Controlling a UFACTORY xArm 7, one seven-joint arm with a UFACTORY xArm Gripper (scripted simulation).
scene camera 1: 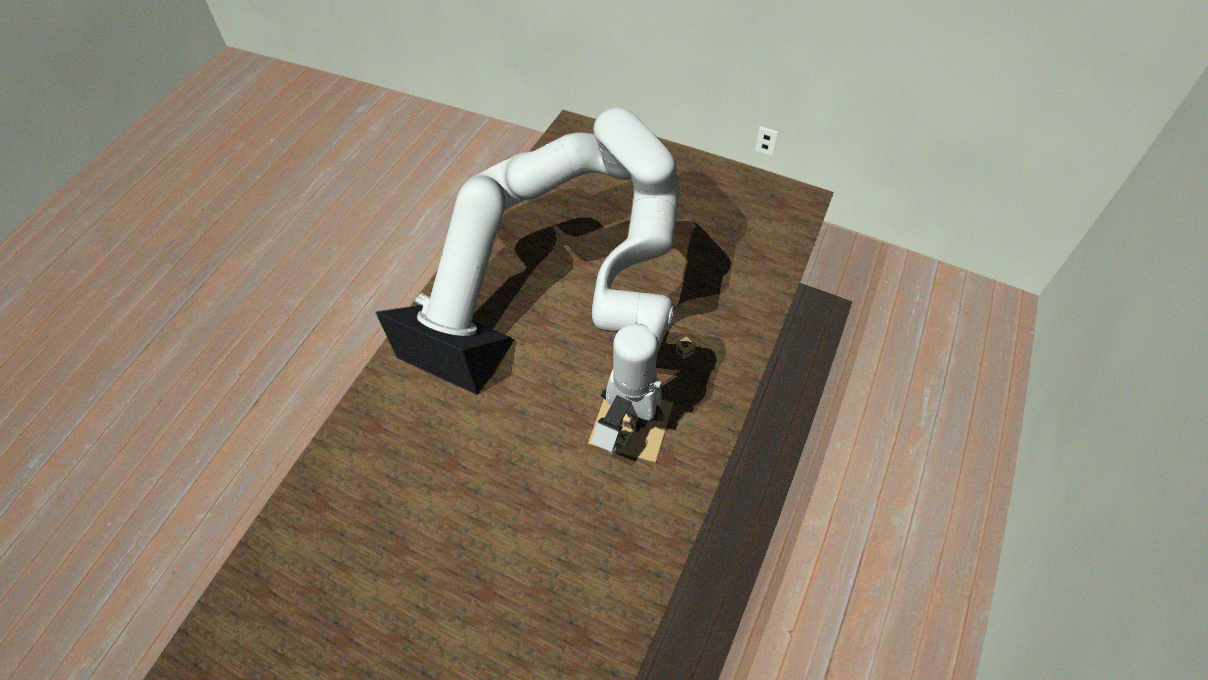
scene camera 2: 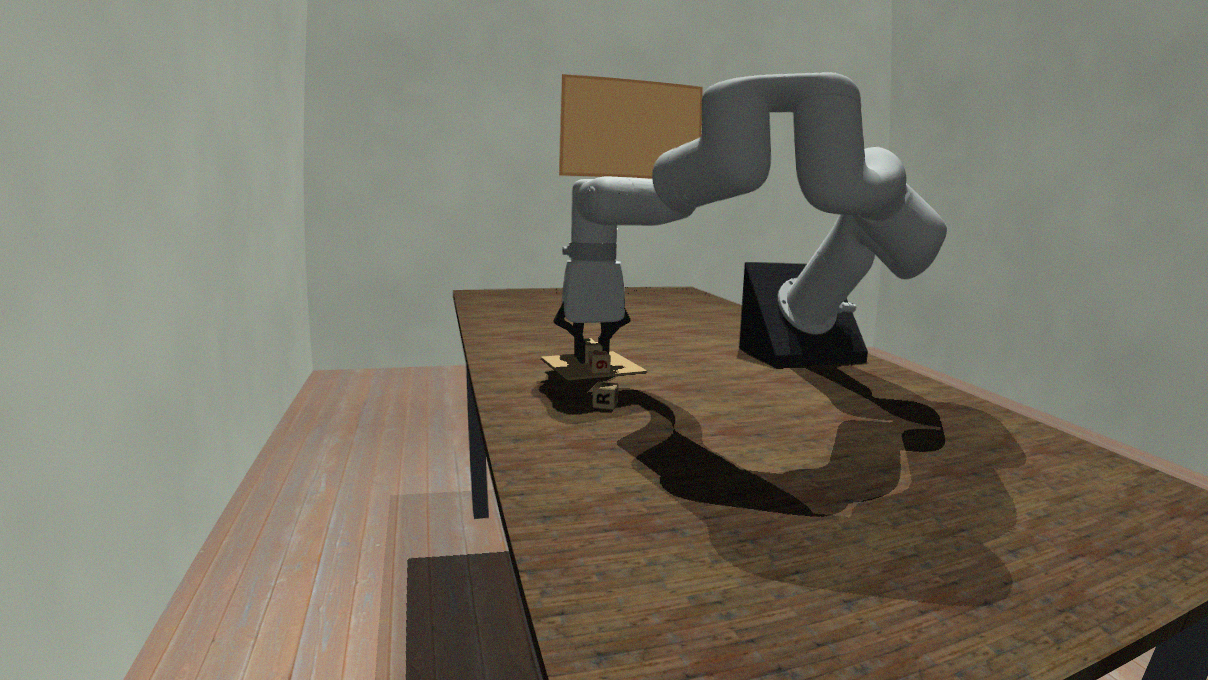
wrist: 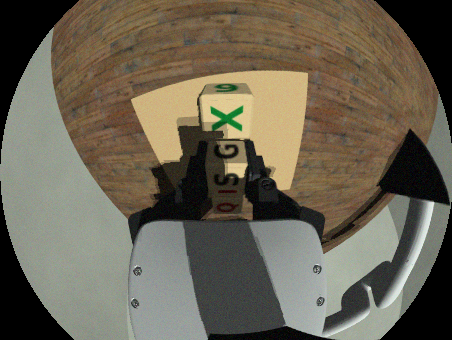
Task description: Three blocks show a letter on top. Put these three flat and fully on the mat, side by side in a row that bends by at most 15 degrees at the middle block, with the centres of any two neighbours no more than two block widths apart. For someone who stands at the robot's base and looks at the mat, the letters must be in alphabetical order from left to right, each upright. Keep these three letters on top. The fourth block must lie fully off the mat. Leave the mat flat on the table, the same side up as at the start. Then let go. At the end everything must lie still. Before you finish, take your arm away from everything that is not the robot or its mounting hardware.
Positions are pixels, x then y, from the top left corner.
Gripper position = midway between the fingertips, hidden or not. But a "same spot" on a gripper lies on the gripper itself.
My gripper shows in scene camera 1, in scene camera 2 and in the wrist view (226, 153). A tan mat shows in scene camera 1 (645, 444), in scene camera 2 and in the wrist view. One and the same spot on the tan mat: (wrist: 170, 116) is (scene camera 2: 561, 359). The same spot on my gripper: (scene camera 1: 659, 415) is (scene camera 2: 558, 311).
